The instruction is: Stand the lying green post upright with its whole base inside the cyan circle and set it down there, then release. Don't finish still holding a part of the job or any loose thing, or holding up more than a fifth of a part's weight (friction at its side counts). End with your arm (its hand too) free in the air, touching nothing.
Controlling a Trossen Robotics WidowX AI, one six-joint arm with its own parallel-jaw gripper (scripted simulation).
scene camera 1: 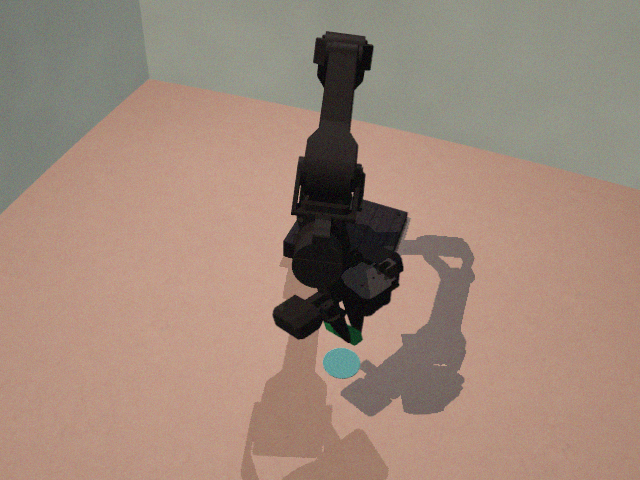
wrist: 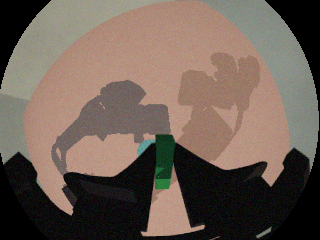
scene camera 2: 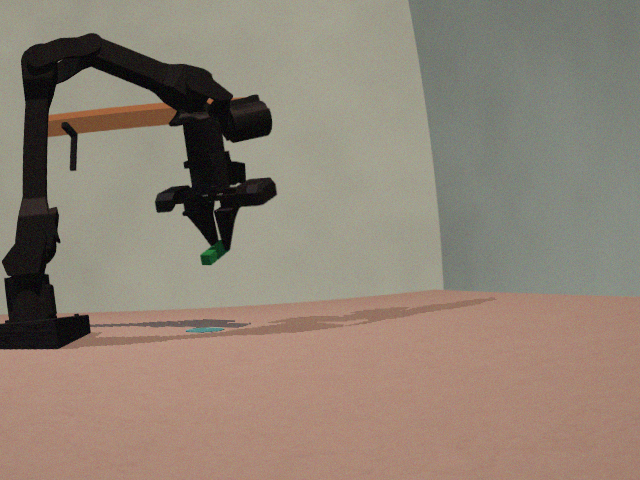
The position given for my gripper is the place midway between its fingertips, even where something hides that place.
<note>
I see my gripper (scene camera 1: 352, 337), a green post (wrist: 165, 144) and a cyan circle (scene camera 1: 341, 363).
My gripper shows as well in the wrist view (wrist: 163, 147) and in scene camera 2 (scene camera 2: 222, 249).
</note>
